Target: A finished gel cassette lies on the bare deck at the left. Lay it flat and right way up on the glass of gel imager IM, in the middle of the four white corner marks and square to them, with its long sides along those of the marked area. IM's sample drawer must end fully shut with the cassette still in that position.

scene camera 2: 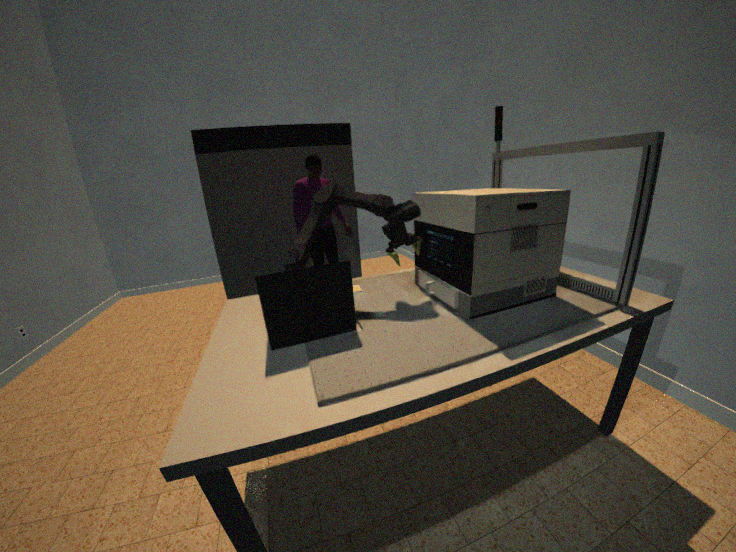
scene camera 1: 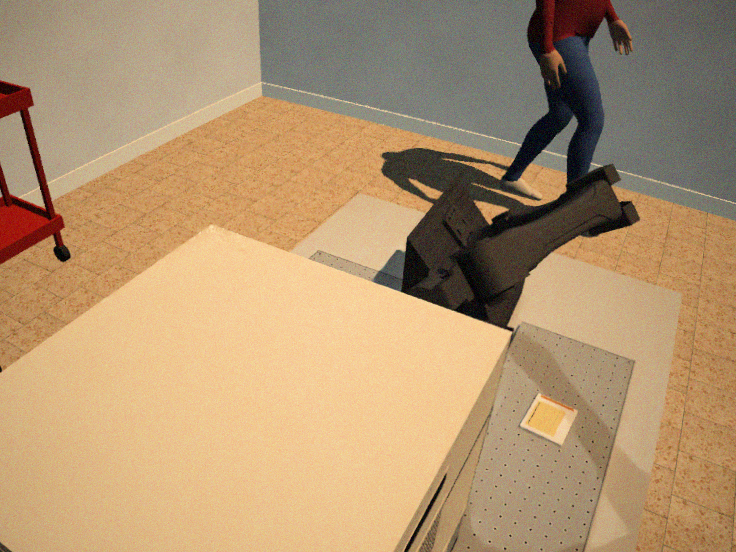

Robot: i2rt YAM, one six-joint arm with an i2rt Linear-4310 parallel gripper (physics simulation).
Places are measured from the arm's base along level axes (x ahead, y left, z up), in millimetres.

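Pixels of known places: gripper, fingertip midpoint: (scene camera 2: 408, 260); arm's base, link origin: (scene camera 2: 297, 289).
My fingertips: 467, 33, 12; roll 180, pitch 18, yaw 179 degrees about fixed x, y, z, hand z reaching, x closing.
Ahead of a thing's pixels: the offset from my fingertips to its top centre, as dx, dy, dz. "spot": to the spot under its first point. Level surfaces: height alone.
The gel cassette {-197, +204, -150} (scene camera 1: 546, 418) (scene camera 2: 356, 288), a white frame with a yellow gel and an orange strip along one edge, lies flat on the perforated deck {dz -157} (scene camera 1: 511, 475) (scene camera 2: 380, 362). Gel imager IM (scene camera 1: 255, 386) (scene camera 2: 517, 249) is a large cream box with a dark screen. Its sample drawer {spot: +55, -163, -95} (scene camera 2: 444, 291), low on the front, looks shut. The glass and its corner marks do not show. My gripper (scene camera 2: 406, 251) is open and empty, pointing down in the air in front of the screen, well away from the cassette. In scene camera 1 its fingers are hidden behind the imager.
A dark upright panel (scene camera 2: 309, 306) stands near the arm's base, with a taller panel (scene camera 2: 208, 219) behind. A metal frame (scene camera 2: 576, 146) and a signal tower (scene camera 2: 498, 124) stand beyond the imager. A person (scene camera 1: 585, 89) walks near the wall. A red cart (scene camera 1: 23, 228) stands on the floor.
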